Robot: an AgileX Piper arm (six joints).
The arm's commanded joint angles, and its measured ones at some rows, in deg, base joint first. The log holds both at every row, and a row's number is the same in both.
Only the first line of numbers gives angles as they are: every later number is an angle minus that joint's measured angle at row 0.
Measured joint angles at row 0:
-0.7 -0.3 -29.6 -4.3 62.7 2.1
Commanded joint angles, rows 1 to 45:
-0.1 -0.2 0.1 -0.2 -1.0 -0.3
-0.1 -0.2 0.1 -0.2 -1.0 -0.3
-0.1 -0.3 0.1 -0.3 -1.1 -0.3
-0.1 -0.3 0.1 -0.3 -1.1 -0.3
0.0 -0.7 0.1 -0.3 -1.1 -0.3
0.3 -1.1 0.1 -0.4 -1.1 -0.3
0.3 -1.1 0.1 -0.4 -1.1 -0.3
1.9 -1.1 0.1 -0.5 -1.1 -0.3
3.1 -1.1 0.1 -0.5 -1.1 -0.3
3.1 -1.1 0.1 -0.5 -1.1 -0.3
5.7 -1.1 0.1 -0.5 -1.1 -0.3
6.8 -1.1 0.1 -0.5 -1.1 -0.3
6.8 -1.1 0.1 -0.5 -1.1 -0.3
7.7 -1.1 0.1 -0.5 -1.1 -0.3
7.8 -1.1 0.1 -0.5 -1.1 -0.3
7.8 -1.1 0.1 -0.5 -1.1 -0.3
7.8 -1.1 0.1 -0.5 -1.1 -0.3
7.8 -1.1 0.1 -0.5 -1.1 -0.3
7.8 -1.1 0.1 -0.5 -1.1 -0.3
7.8 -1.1 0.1 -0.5 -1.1 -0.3
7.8 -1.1 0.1 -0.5 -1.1 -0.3
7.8 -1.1 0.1 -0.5 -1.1 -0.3
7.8 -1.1 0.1 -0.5 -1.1 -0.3
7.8 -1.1 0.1 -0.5 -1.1 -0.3
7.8 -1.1 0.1 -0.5 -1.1 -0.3
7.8 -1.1 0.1 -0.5 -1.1 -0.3
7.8 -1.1 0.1 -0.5 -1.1 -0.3
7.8 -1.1 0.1 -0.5 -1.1 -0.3
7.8 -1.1 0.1 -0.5 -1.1 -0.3
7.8 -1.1 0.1 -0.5 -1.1 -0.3
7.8 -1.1 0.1 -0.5 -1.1 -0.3
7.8 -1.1 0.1 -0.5 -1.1 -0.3
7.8 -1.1 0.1 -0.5 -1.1 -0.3
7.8 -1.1 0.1 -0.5 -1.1 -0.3
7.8 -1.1 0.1 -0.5 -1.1 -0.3
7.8 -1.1 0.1 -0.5 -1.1 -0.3
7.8 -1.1 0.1 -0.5 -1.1 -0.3
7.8 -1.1 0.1 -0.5 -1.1 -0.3
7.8 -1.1 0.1 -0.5 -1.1 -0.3
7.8 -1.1 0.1 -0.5 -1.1 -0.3
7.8 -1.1 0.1 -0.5 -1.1 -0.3
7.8 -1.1 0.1 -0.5 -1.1 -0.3
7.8 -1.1 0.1 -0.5 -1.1 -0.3
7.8 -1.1 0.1 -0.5 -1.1 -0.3
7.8 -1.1 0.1 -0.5 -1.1 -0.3
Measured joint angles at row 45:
7.6 0.0 0.0 -0.1 -0.7 0.0
